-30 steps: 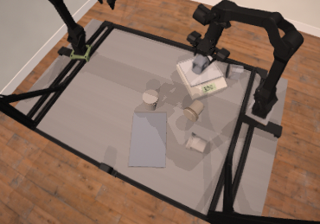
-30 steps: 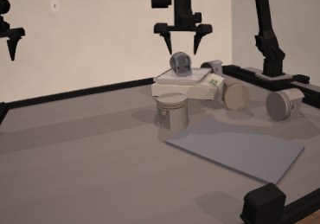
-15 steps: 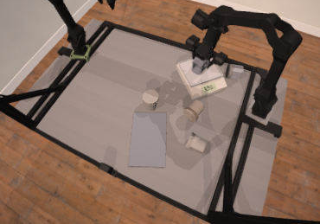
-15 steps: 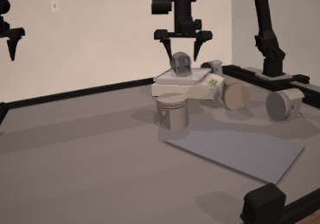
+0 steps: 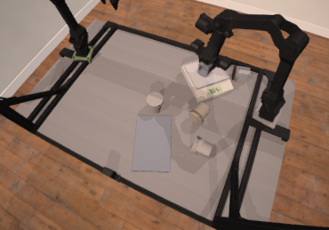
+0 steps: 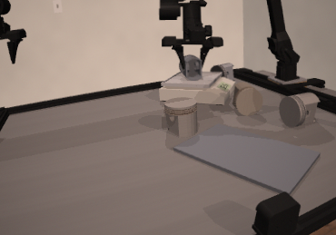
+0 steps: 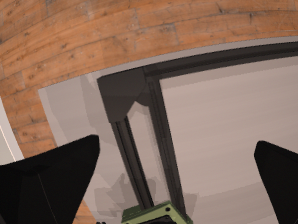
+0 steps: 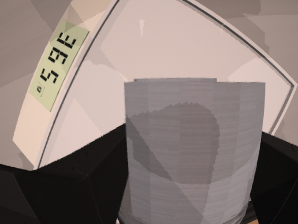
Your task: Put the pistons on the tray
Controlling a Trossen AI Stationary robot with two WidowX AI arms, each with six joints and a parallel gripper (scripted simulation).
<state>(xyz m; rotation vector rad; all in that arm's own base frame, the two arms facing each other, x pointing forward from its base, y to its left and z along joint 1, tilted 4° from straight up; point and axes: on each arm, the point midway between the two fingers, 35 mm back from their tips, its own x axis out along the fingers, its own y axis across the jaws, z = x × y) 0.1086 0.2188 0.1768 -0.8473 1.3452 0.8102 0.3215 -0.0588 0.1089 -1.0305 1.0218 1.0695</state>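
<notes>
The dark piston is 1 cm ahead of my right hand and 3 cm below it. Round my right hand: weighing scale: 1 cm to the right, 9 cm below; flat steel tray: 39 cm behind, 9 cm to the left, 12 cm below.
</notes>
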